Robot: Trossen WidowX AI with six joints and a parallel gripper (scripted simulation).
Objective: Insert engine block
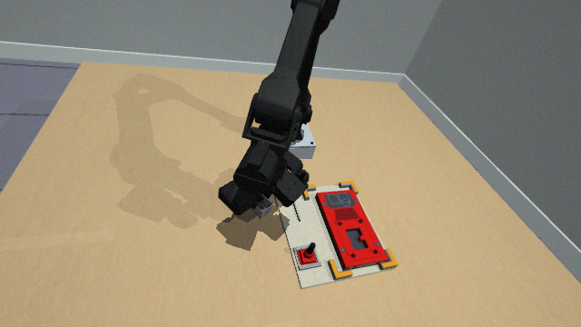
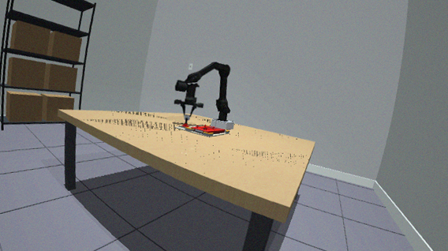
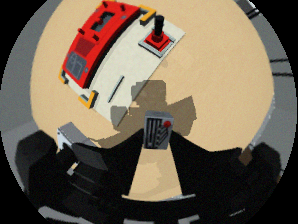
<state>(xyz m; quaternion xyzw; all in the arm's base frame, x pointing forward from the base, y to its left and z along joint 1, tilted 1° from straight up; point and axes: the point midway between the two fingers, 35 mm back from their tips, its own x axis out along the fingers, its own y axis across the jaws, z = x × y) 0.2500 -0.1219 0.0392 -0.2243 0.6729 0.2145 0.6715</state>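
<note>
Right now the pale base plate is 19 cm to the left of my gripper tip, 5 cm ahead of it and 4 cm below it. Round my gripper tip: grey engine block (1 cm below).
</note>
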